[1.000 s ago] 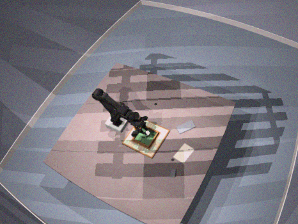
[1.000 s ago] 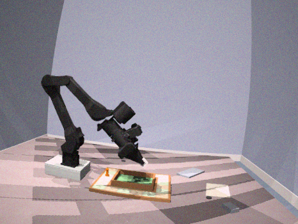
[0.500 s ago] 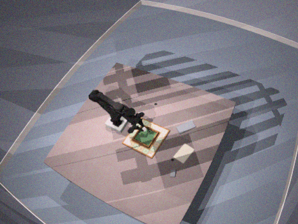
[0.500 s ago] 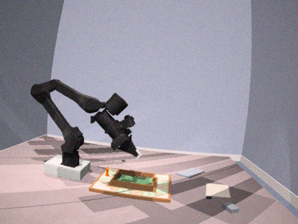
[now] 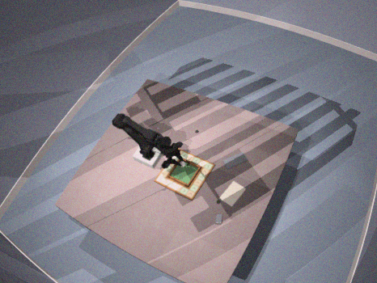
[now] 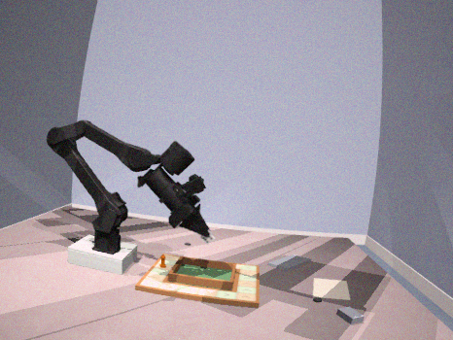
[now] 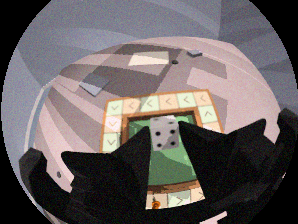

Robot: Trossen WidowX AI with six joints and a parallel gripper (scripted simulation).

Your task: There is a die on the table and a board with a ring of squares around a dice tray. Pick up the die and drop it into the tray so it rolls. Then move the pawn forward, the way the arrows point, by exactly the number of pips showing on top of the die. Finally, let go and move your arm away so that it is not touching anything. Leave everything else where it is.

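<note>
My gripper tip is 10 mm above the white die. Also, from my gripper tip: grey flat plate: 240 mm ahead, 230 mm to the left, 120 mm below; white sheet: 340 mm ahead, 130 mm below, 10 mm to the left; orange pawn: 120 mm behind, 100 mm below, 20 mm to the left.
</note>
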